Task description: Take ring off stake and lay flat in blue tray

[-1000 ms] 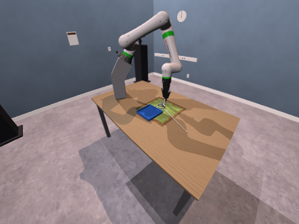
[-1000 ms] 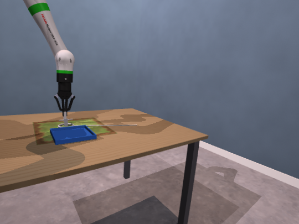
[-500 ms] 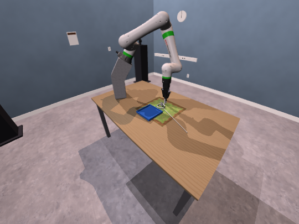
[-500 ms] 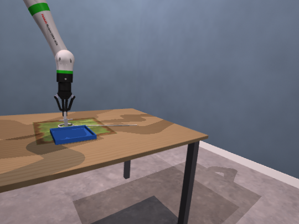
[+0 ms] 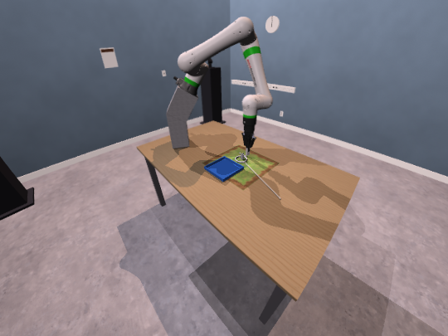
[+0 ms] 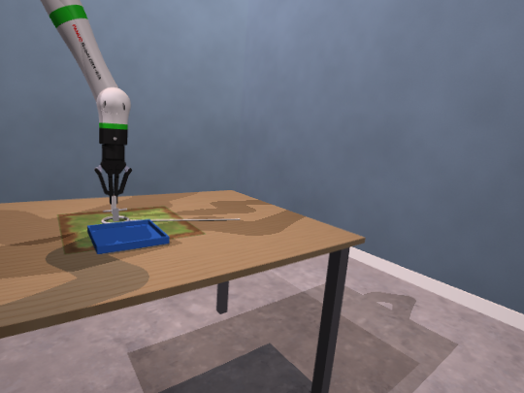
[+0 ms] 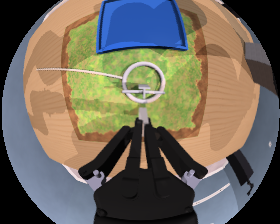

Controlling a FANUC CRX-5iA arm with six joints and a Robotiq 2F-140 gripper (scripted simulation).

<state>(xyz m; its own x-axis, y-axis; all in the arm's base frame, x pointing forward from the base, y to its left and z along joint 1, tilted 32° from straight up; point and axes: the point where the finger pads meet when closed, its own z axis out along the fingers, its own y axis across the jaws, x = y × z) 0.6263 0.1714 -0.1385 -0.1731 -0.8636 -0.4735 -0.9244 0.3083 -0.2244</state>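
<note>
My hand is 5 cm to the left of the short grey stake, 2 cm above it and 1 cm past it. From my hand the other things lie so: blue tray 24 cm to the right, 4 cm below, 3 cm behind; then green mat 10 cm to the right, 6 cm below, 1 cm ahead.
</note>
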